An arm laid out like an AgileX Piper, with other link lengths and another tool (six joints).
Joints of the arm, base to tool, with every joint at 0 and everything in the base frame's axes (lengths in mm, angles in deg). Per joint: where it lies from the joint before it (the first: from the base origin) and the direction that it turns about. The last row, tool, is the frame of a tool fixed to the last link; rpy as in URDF.
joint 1: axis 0 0 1 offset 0 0 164.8
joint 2: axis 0 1 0 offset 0 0 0
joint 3: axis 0 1 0 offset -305 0 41.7
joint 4: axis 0.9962 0 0.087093 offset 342.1 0 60.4
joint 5: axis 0 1 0 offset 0 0 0
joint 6: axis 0.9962 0 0.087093 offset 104.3 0 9.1
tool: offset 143.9 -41 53.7 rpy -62.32 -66.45 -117.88
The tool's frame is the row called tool.
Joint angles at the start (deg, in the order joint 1, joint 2, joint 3, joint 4, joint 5, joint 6):
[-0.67, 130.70, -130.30, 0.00, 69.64, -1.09]
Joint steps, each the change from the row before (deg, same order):
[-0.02, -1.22, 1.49, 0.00, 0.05, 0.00]
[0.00, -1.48, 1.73, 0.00, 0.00, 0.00]
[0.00, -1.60, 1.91, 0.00, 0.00, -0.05]
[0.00, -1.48, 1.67, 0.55, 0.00, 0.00]
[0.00, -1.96, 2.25, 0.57, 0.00, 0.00]
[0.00, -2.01, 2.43, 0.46, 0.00, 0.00]
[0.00, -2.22, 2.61, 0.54, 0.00, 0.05]
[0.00, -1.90, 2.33, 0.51, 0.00, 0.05]
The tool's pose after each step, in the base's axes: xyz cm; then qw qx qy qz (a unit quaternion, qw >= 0). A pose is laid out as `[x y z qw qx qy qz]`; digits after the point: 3 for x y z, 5 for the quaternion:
[71.163 -4.879 21.776 0.02603 -0.94897 0.17467 -0.26129]
[70.547 -4.871 22.142 0.02567 -0.94954 0.17473 -0.25921]
[69.856 -4.859 22.488 0.02516 -0.95031 0.17439 -0.25666]
[69.230 -4.638 22.837 0.02953 -0.95064 0.17537 -0.25429]
[68.366 -4.406 23.256 0.03392 -0.95116 0.17642 -0.25105]
[67.417 -4.215 23.565 0.03719 -0.95195 0.17736 -0.24688]
[66.357 -3.995 23.933 0.04124 -0.95255 0.17887 -0.24282]
[65.395 -3.787 24.137 0.04495 -0.95320 0.18036 -0.23845]

